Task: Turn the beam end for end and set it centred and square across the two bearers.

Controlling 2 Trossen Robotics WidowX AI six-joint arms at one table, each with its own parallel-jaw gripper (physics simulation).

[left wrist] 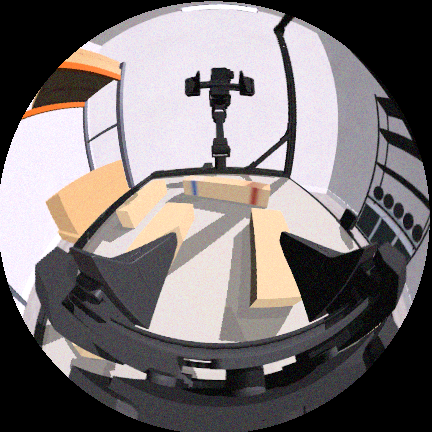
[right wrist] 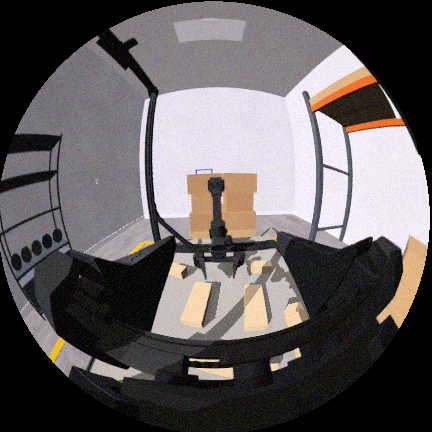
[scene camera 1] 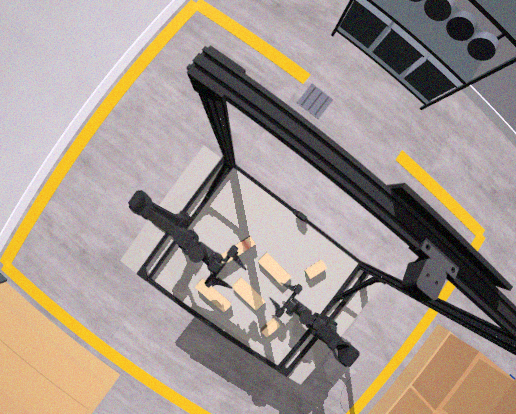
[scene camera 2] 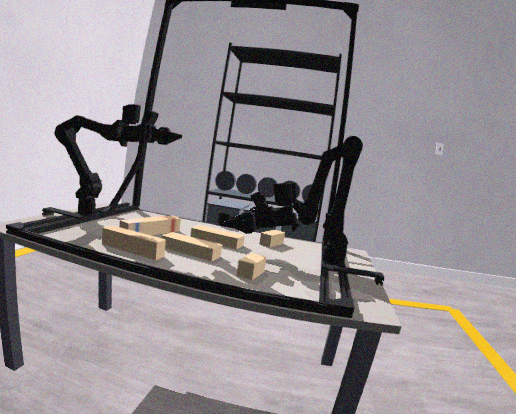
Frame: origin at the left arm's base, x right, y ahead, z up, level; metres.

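Seen in the pictures: left gripper, between the fingertips: (left wrist: pixel 229 237) (right wrist: pixel 219 278) (scene camera 1: pixel 274 290) (scene camera 2: pixel 227 221); right gripper, between the fingertips: (left wrist: pixel 219 70) (right wrist: pixel 227 239) (scene camera 1: pixel 239 279) (scene camera 2: pixel 176 135); left arm's base, origin of its link: (scene camera 1: pixel 324 321) (scene camera 2: pixel 333 263); right arm's base, origin of its link: (left wrist: pixel 220 168) (scene camera 1: pixel 184 219) (scene camera 2: pixel 86 213).
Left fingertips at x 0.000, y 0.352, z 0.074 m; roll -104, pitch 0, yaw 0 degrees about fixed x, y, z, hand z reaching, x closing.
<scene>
Pixels of each thing's top centre, then the offset from my left fingertips to it.
- beam, centre of its top: (right wrist: pixel 219 365) (left wrist: pixel 224 180) (scene camera 2: pixel 151 219) (scene camera 1: pixel 231 254) dx +0.008, dy +0.272, dz -0.044 m
- long plain block, centre of its top: (scene camera 2: pixel 132 233) (left wrist: pixel 142 191) (right wrist: pixel 303 326) (scene camera 1: pixel 212 296) dx -0.223, dy +0.217, dz -0.044 m
The beam (scene camera 1: pixel 245 245) (scene camera 2: pixel 155 226) (left wrist: pixel 225 191) is pale wood with a blue and a red band; it lies on the table, its red end to the right in scene camera 2. Two parallel plain blocks, apparently the bearers, lie apart from it: one block (scene camera 1: pixel 274 269) (scene camera 2: pixel 217 236) (left wrist: pixel 270 255) (right wrist: pixel 197 304) and another block (scene camera 1: pixel 245 292) (scene camera 2: pixel 192 246) (left wrist: pixel 167 220) (right wrist: pixel 256 307). My left gripper (scene camera 1: pixel 278 293) (scene camera 2: pixel 232 223) (left wrist: pixel 229 237) is open and empty, low over the near ends of these blocks. My right gripper (scene camera 1: pixel 238 278) (scene camera 2: pixel 172 136) is open and empty, high above the table.
A long plain block (scene camera 1: pixel 213 296) (scene camera 2: pixel 132 242) lies at the table's front in scene camera 2. Small blocks stand at the right: one block (scene camera 1: pixel 315 270) (scene camera 2: pixel 272 238) behind, another block (scene camera 1: pixel 270 327) (scene camera 2: pixel 251 266) in front. A black frame (scene camera 2: pixel 152 95) rises over the table.
</scene>
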